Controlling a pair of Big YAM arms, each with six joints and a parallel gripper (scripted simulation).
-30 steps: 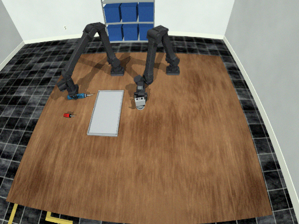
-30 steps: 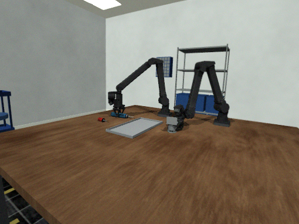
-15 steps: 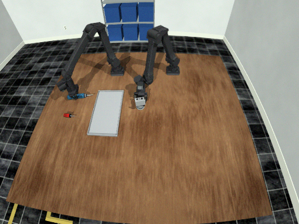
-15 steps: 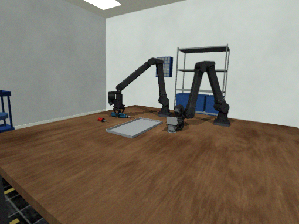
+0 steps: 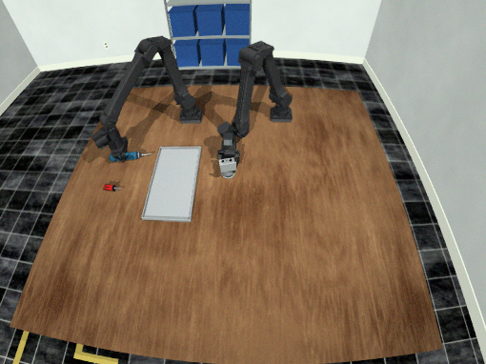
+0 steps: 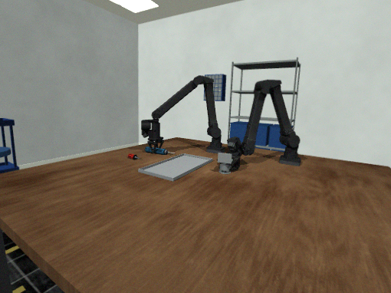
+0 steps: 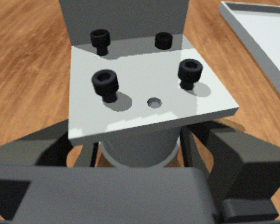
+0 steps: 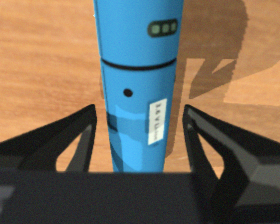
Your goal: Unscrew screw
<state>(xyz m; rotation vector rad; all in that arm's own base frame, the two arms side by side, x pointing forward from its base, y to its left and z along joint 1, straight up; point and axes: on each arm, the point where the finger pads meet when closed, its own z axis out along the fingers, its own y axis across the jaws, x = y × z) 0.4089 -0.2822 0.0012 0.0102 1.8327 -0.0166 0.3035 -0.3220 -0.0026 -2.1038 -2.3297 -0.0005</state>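
The grey bracket is 5 cm above my left hand. The rest, counted from my left hand: screw (2 cm behind, 1 cm to the left, 5 cm above); then flat grey tray (5 cm ahead, 26 cm to the right, 2 cm below); then small red-handled tool (9 cm ahead, 56 cm to the right, 1 cm below).
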